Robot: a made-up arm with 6 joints. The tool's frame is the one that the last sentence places. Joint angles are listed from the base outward.
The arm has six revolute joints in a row. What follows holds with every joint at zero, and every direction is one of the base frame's. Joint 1 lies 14.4 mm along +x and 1.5 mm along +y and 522.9 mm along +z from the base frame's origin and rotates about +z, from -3.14 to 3.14 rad. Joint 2 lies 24 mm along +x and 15 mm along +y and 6 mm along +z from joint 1 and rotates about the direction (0, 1, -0.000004), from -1.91 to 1.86 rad. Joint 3 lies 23.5 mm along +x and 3.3 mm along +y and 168.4 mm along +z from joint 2 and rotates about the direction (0, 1, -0.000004), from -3.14 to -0.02 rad. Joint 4 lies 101.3 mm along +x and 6 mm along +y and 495.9 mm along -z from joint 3 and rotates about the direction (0, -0.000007, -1), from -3.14 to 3.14 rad. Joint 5 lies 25.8 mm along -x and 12.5 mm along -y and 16.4 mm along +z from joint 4 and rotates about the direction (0, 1, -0.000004), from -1.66 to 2.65 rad. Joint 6 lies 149.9 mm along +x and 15.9 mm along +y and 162.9 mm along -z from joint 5 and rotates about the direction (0, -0.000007, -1), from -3.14 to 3.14 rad. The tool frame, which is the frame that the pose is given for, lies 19.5 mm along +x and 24.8 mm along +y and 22.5 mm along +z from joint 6; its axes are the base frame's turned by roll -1.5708, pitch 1.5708 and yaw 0 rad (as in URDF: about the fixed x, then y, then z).
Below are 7 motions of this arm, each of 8 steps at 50 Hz.
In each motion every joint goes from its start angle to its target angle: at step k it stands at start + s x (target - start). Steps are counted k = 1, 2, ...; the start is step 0. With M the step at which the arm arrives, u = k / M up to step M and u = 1 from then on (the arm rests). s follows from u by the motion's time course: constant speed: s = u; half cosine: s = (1 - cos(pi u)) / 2; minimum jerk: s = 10 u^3 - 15 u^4 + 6 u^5.
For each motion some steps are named. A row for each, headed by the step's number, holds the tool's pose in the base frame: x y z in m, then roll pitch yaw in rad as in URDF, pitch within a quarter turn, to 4 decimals.
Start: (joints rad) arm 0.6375 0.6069 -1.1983 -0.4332 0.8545 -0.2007
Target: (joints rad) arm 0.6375 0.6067 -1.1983 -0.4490 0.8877 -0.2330
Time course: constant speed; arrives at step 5
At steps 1, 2, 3, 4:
1: 0.4560 0.3811 0.1128 2.0287 1.1790 -1.5076
2: 0.4553 0.3798 0.1121 2.0150 1.1723 -1.5132
3: 0.4547 0.3784 0.1114 2.0016 1.1656 -1.5185
4: 0.4541 0.3771 0.1107 1.9884 1.1588 -1.5236

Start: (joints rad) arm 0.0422 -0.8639 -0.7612 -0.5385 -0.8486 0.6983
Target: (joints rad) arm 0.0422 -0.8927 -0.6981 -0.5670 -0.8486 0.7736
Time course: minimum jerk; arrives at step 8
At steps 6, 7, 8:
6: 0.3463 0.1530 0.9290 -1.5845 -0.7069 0.5980
7: 0.3468 0.1533 0.9272 -1.5786 -0.7031 0.5984
8: 0.3469 0.1534 0.9269 -1.5775 -0.7024 0.5984

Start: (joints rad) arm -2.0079 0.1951 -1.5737 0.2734 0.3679 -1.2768
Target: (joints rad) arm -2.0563 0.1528 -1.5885 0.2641 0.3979 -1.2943
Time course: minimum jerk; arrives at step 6
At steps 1, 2, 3, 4, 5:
1: -0.2701 -0.6986 0.7164 -2.5336 0.5437 -1.8957
2: -0.2752 -0.6951 0.7225 -2.5389 0.5390 -1.9036
3: -0.2834 -0.6891 0.7326 -2.5476 0.5311 -1.9168
4: -0.2915 -0.6829 0.7426 -2.5565 0.5233 -1.9300
5: -0.2963 -0.6791 0.7486 -2.5618 0.5186 -1.9380

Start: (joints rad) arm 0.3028 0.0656 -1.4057 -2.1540 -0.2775 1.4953
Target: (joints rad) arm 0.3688 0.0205 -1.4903 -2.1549 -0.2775 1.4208
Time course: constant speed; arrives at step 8
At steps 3, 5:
3: 0.5372 0.3735 0.6052 -2.1957 0.3285 0.5715
5: 0.5315 0.3822 0.6231 -2.2228 0.2970 0.5854

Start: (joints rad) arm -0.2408 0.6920 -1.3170 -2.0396 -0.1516 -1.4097
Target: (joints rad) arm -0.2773 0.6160 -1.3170 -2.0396 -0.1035 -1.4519
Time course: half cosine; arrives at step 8
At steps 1, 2, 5, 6, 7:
1: 0.5476 -0.0053 0.1722 1.4662 0.9969 0.0055
2: 0.5510 -0.0089 0.1759 1.4503 0.9875 -0.0107
5: 0.5676 -0.0273 0.1952 1.3764 0.9392 -0.0867
6: 0.5722 -0.0329 0.2011 1.3561 0.9245 -0.1078
7: 0.5753 -0.0367 0.2051 1.3429 0.9146 -0.1216

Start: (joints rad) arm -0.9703 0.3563 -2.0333 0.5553 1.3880 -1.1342
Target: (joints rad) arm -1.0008 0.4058 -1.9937 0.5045 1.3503 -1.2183
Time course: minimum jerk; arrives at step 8
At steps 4, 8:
4: 0.5268 -0.5546 0.7151 -1.6087 0.9817 0.1145
8: 0.5175 -0.5696 0.6842 -1.6249 1.0167 0.1107

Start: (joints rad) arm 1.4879 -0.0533 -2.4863 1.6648 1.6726 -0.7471
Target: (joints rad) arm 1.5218 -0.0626 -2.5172 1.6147 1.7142 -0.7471
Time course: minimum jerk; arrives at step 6
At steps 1, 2, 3, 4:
1: -0.1648 0.2752 1.2891 -1.7199 0.0333 -3.0890
2: -0.1681 0.2704 1.2889 -1.7260 0.0451 -3.0865
3: -0.1734 0.2624 1.2885 -1.7362 0.0646 -3.0826
4: -0.1786 0.2544 1.2880 -1.7464 0.0840 -3.0792

